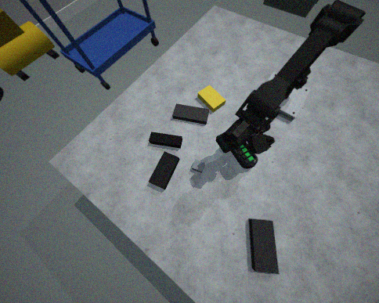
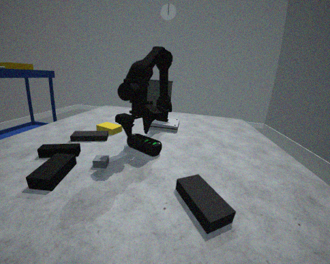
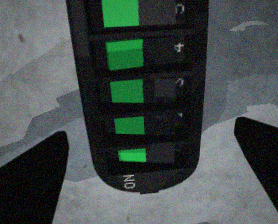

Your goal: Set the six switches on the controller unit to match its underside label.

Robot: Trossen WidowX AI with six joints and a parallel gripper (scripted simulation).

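Now: gripper tip 160 mm short of the grey cube, 70 mm to the left of it and 40 mm above it. The rest, counted from my gripper tip: yellow block: 220 mm to the right, 140 mm behind, 40 mm below; dark block: 250 mm to the left, 240 mm ahead, 40 mm below.
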